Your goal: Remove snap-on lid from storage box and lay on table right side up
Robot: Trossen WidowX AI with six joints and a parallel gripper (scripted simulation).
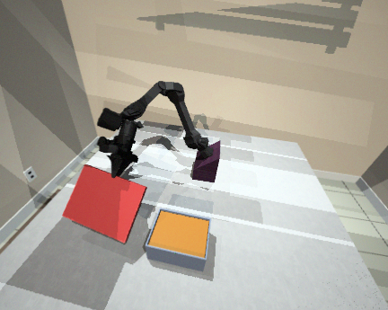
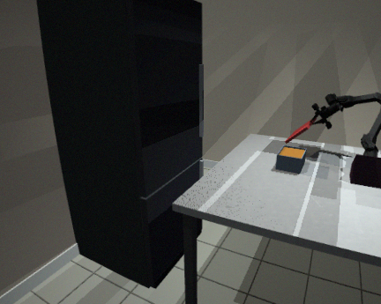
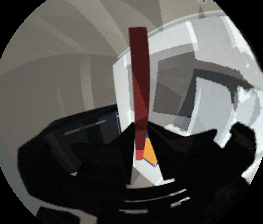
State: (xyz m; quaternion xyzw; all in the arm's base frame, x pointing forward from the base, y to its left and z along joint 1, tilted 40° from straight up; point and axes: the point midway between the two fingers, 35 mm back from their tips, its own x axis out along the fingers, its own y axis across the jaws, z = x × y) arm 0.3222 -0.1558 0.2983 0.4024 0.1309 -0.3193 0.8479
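Right now my gripper tip is 6 cm short of the lid, 6 cm above it and 1 cm to the left of it. Also, from my gripper tip: storage box (26 cm to the left, 18 cm below, 7 cm ahead).
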